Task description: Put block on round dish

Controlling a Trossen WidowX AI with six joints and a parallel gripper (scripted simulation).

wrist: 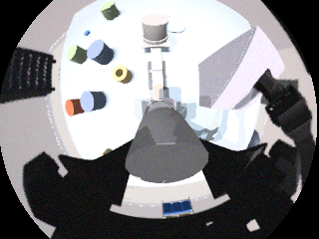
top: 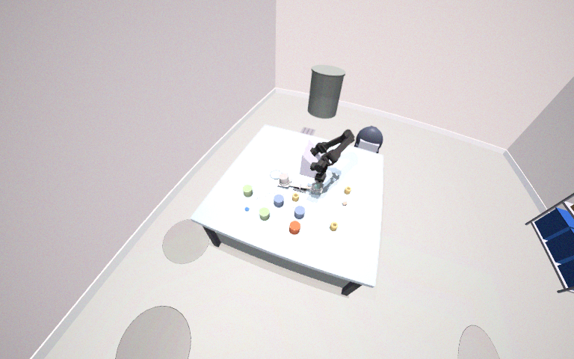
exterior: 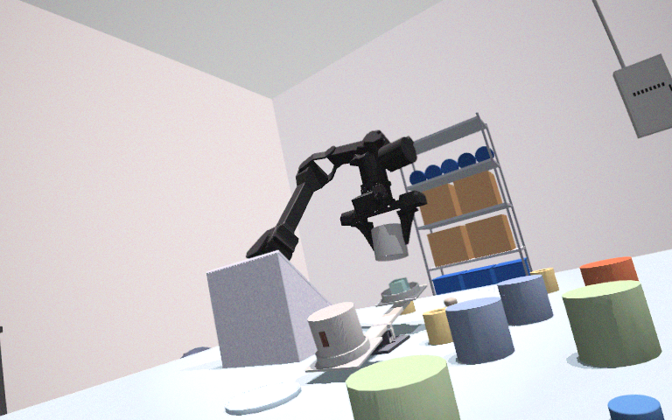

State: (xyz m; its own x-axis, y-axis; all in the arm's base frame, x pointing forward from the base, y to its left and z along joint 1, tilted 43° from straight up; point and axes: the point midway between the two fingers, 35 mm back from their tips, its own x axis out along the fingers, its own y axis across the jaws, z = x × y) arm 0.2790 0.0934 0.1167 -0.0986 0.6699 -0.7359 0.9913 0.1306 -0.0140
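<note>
The cup is 20 mm to the left of my gripper tip and 10 mm above it. Round my gripper tip: small balance 20 mm ahead, 130 mm to the right, 130 mm below; round white dish 40 mm behind, 370 mm to the right, 170 mm below; plank 20 mm ahead, 130 mm to the right, 150 mm below.
</note>
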